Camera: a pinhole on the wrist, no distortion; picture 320 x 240 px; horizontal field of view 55.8 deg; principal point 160.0 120.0 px. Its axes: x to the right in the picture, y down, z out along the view. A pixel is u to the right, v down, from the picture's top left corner.
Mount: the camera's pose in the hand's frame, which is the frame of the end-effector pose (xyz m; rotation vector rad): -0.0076 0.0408 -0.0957 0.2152 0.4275 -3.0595
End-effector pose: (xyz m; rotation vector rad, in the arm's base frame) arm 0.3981 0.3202 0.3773 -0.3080 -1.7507 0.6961
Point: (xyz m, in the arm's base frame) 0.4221 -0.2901 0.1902
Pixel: outside the picture
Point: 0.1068 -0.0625 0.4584
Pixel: 154.4 232.4
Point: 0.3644 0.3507 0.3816
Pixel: 14.4 77.7
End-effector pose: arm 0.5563 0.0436 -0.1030 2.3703 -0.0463 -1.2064
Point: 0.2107 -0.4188 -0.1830
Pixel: outside the picture
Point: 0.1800 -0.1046 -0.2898
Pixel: 143.0 67.6
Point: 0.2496 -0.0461 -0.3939
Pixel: 84.2 120.8
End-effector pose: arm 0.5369 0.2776 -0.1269 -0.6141 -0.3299 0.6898
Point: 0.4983 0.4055 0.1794
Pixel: 53.0 140.0
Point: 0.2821 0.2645 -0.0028
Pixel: 285.1 31.2
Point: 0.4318 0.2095 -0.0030
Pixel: 252.9 168.4
